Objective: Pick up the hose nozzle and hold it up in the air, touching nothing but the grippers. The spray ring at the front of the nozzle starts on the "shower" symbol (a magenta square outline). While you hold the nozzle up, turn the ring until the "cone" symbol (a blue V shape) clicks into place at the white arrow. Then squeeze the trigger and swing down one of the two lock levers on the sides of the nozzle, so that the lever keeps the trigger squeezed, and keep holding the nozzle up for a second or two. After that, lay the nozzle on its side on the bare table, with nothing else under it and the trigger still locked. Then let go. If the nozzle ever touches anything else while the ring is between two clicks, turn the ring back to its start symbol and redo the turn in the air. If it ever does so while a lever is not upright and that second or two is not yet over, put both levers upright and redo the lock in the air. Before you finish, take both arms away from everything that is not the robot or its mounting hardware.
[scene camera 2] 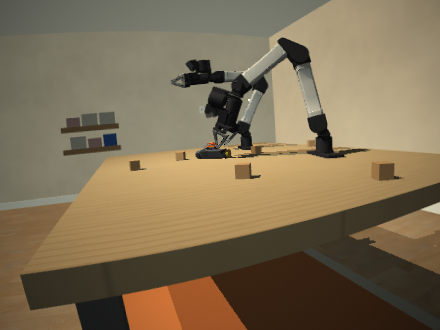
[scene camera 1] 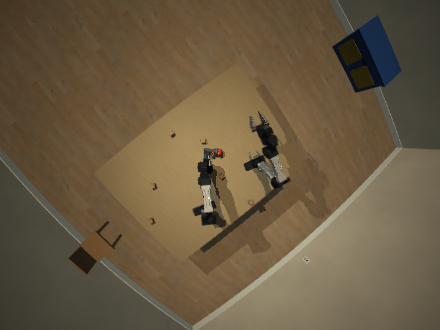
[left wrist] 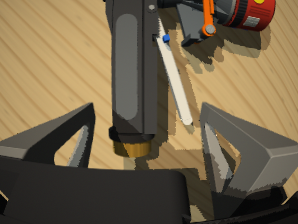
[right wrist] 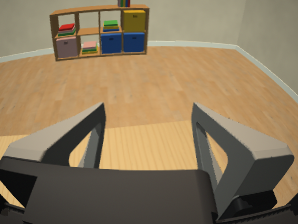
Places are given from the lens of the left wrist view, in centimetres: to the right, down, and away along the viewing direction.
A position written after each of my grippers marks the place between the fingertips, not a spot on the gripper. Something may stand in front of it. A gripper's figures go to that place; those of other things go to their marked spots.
my left gripper [left wrist: 147, 110]: 0, 0, 13
hose nozzle [left wrist: 134, 59]: -1, -4, 14
